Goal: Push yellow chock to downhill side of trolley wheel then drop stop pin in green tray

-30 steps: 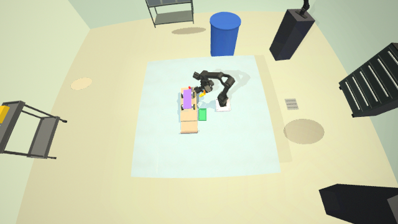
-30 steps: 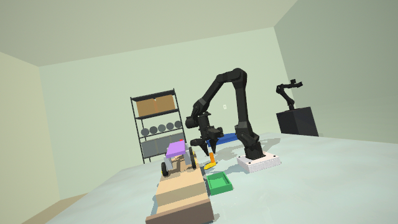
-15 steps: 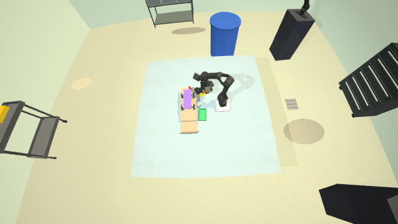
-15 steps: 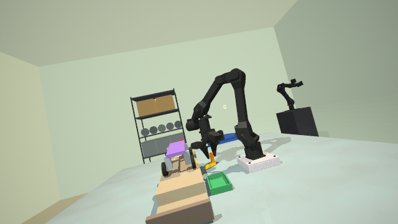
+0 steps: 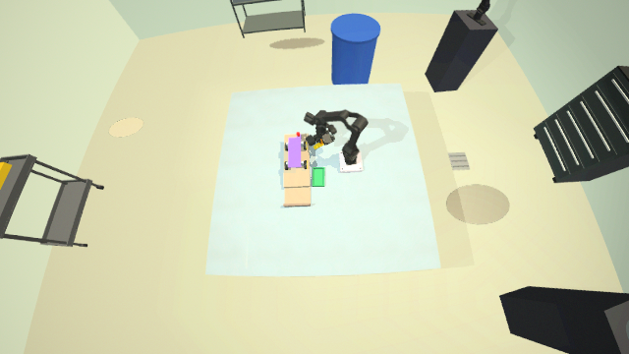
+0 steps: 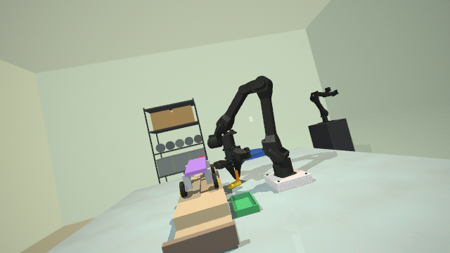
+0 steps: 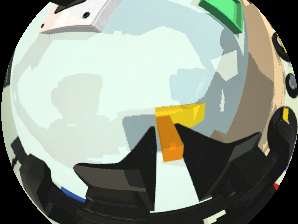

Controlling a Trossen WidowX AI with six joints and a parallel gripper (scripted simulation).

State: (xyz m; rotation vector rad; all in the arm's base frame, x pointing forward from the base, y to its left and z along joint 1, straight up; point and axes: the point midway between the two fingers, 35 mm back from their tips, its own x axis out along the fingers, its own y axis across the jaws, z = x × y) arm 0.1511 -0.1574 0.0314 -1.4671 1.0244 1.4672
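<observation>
Now: gripper tip 6 cm short of the green tray, 22 cm to the right of it and 4 cm above it. From my gripper tip the other things lie so: red-headed stop pin: 13 cm ahead, 1 cm to the right, 10 cm above; then yellow chock: 2 cm ahead, 1 cm to the left, 1 cm below; then tan ramp: 17 cm ahead, 11 cm to the left, 2 cm above.
</observation>
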